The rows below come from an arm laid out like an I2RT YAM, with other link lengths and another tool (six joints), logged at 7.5 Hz.
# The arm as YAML. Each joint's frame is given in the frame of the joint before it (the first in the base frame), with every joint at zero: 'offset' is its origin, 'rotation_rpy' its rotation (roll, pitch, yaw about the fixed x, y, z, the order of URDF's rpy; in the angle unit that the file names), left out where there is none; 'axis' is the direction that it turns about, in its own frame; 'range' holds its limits. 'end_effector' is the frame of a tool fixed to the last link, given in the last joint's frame.
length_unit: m
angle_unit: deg
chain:
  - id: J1
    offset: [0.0, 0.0, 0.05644]
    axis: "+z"
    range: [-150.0, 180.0]
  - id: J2
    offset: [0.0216, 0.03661, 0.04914]
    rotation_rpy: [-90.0, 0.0, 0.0]
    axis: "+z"
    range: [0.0, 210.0]
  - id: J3
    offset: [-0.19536, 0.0, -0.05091]
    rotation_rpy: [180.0, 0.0, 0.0]
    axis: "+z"
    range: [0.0, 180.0]
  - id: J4
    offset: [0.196, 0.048, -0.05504]
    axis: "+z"
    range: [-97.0, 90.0]
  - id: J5
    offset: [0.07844, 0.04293, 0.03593]
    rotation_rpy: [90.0, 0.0, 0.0]
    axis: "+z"
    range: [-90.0, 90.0]
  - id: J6
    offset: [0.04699, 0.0, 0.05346]
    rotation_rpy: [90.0, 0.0, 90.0]
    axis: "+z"
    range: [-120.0, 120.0]
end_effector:
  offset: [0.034, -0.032, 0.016]
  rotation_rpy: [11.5, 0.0, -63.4]
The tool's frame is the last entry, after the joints.
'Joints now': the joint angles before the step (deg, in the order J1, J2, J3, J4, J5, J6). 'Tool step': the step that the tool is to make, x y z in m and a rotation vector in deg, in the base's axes. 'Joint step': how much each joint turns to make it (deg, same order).
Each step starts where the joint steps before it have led.
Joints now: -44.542 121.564 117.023 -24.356 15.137 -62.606
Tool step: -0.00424 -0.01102 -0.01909 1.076 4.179 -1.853
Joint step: -1.249 2.194 0.289 -1.350 1.640 -1.656
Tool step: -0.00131 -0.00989 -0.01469 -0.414 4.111 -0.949
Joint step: -0.958 2.546 1.189 -0.315 1.766 -2.871
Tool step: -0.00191 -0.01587 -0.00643 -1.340 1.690 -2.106
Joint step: -1.321 3.856 4.254 -0.076 1.846 -1.437
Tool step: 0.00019 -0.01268 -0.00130 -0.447 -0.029 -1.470
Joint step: -0.869 4.106 6.185 -1.764 0.653 0.108
